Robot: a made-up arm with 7 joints.
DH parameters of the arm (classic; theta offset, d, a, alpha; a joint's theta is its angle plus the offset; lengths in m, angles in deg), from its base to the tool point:
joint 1: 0 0.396 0 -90
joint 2: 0 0 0 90
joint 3: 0 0.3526 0.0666 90
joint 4: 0 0 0.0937 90
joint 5: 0 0.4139 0 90
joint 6: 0 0 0.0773 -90
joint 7: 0 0.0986 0 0
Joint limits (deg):
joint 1: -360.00..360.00
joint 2: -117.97..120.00
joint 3: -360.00..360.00
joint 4: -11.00..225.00
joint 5: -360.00..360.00
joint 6: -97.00..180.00
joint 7: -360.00..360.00
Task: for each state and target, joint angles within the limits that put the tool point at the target. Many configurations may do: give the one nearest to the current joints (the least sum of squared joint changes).
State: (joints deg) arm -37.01 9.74 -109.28 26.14 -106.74 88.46 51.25
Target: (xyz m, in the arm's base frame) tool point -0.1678 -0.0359 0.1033
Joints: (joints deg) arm -33.36 -47.74 -143.45 15.03 -106.77 79.29 51.25
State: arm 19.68 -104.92 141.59 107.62 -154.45 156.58 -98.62
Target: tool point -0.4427 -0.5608 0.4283
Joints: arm 64.50 -73.14 145.70 125.20 -155.83 176.30 -98.62
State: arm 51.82 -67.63 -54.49 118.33 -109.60 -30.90 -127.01
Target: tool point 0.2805 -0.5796 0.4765
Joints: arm 63.19 -92.85 -90.38 90.52 -121.82 -37.64 -127.01
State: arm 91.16 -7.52 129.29 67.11 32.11 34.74 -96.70
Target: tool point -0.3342 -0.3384 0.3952
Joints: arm 93.16 1.34 131.52 39.63 31.78 42.90 -96.70
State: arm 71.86 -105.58 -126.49 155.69 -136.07 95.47 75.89
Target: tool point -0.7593 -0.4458 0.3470
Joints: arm 31.31 -89.12 -129.63 166.36 -139.59 82.60 75.89
